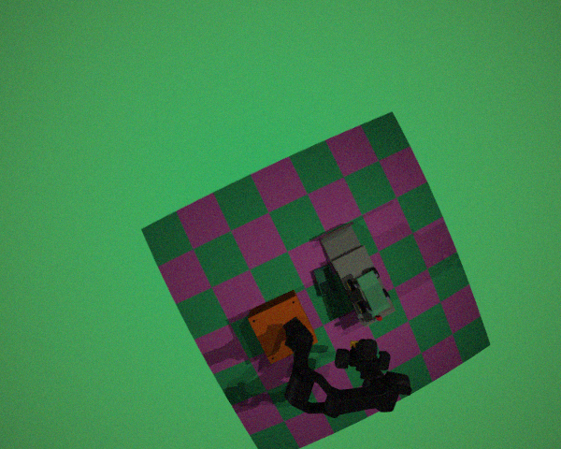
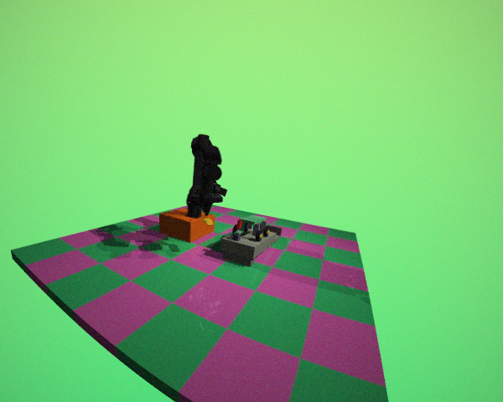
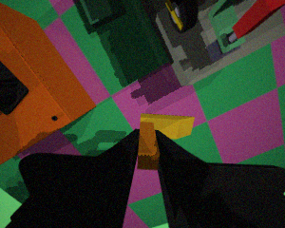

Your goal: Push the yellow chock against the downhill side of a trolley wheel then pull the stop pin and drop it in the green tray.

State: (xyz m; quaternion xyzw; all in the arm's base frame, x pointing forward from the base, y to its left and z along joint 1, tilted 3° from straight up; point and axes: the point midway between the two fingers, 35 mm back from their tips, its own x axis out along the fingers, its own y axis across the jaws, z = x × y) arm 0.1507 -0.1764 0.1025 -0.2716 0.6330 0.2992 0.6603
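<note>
Right now the yellow chock is 20 mm ahead of my gripper tip, 10 mm to the right of it and 10 mm below it. Also, from my gripper tip: grey ramp 180 mm ahead, 120 mm to the left, 130 mm below; then trolley 180 mm ahead, 120 mm to the left, 60 mm below; then red-headed stop pin 140 mm ahead, 20 mm to the left, 40 mm below.
</note>
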